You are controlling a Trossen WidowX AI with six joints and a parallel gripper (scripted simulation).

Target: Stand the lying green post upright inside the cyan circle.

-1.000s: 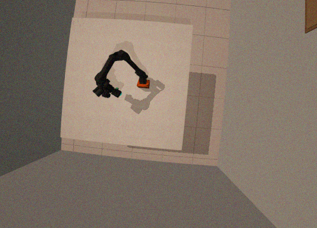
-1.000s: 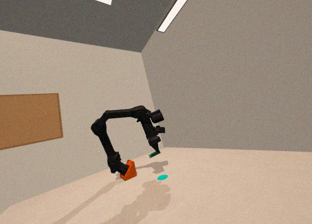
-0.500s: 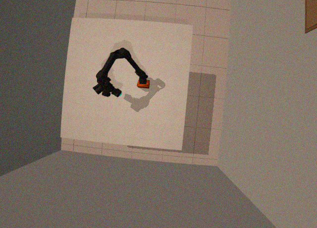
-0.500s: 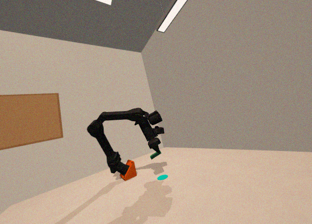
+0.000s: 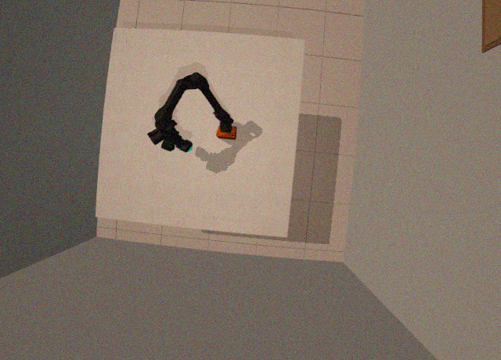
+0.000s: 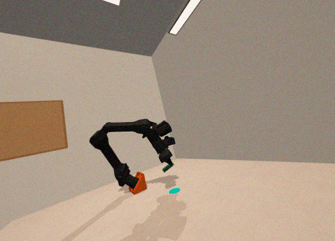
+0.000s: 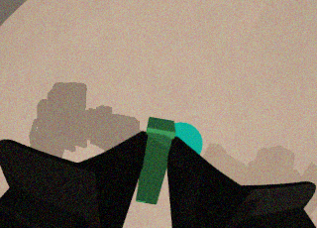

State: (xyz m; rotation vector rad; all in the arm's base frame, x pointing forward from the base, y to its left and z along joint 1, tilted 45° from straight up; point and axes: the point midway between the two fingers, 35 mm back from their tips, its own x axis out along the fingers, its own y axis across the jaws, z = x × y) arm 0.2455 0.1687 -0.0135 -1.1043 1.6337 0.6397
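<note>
My gripper tip is now 13 cm above the cyan circle and 2 cm to the left of it. From my gripper tip the other things lie so: green post (2 cm to the right, 1 cm below, 1 cm behind).
</note>
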